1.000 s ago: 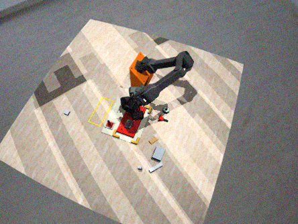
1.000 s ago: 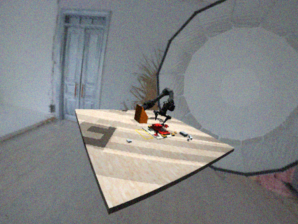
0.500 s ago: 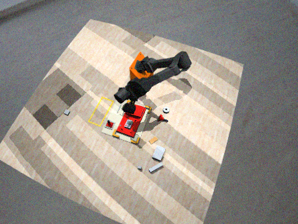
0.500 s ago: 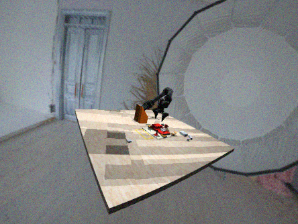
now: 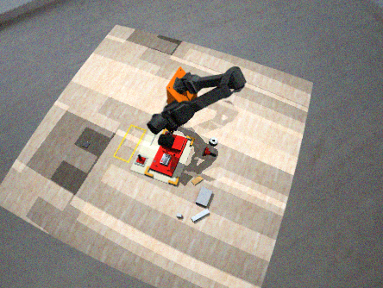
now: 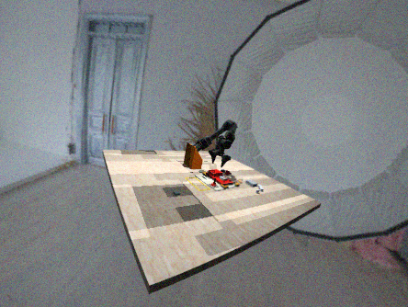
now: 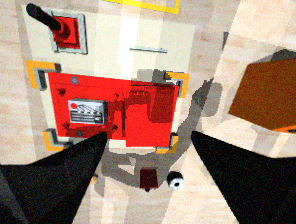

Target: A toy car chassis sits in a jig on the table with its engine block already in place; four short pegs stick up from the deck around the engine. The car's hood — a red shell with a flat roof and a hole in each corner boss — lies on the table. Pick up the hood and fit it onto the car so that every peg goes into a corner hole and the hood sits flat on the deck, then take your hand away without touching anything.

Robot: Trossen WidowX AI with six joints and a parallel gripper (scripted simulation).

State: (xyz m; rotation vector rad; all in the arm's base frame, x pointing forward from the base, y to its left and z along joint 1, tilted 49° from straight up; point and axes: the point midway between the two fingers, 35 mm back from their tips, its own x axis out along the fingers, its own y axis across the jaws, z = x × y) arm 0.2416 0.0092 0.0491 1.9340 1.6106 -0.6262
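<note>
My gripper tip is now 60 mm above the red hood. Also, from my gripper tip: wheel: 180 mm to the left, 90 mm below, 70 mm behind; tan piece: 160 mm to the left, 140 mm ahead, 90 mm below; grey engine block: 90 mm ahead, 70 mm below.
</note>
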